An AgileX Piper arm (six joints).
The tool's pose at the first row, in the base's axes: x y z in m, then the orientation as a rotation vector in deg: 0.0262 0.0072 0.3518 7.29 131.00 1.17
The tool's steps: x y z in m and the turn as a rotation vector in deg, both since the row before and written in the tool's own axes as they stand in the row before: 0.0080 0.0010 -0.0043 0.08 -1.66 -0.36; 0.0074 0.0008 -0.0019 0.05 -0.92 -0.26; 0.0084 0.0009 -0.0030 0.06 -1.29 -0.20; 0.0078 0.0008 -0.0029 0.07 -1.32 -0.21; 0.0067 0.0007 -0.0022 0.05 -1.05 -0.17; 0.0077 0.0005 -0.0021 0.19 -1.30 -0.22; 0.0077 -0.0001 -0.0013 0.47 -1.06 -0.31; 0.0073 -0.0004 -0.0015 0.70 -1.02 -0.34
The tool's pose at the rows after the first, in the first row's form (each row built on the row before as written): 0.0178 0.0091 0.3487 6.89 129.37 0.78; 0.0117 0.0106 0.3443 6.61 128.47 0.53; 0.0042 0.0123 0.3397 6.39 127.19 0.28; -0.0027 0.0138 0.3353 6.17 125.88 0.01; -0.0083 0.0151 0.3312 5.99 124.84 -0.20; -0.0144 0.0163 0.3261 5.83 123.56 -0.60; -0.0197 0.0168 0.3204 5.74 122.52 -1.34; -0.0249 0.0169 0.3151 5.75 121.52 -2.33
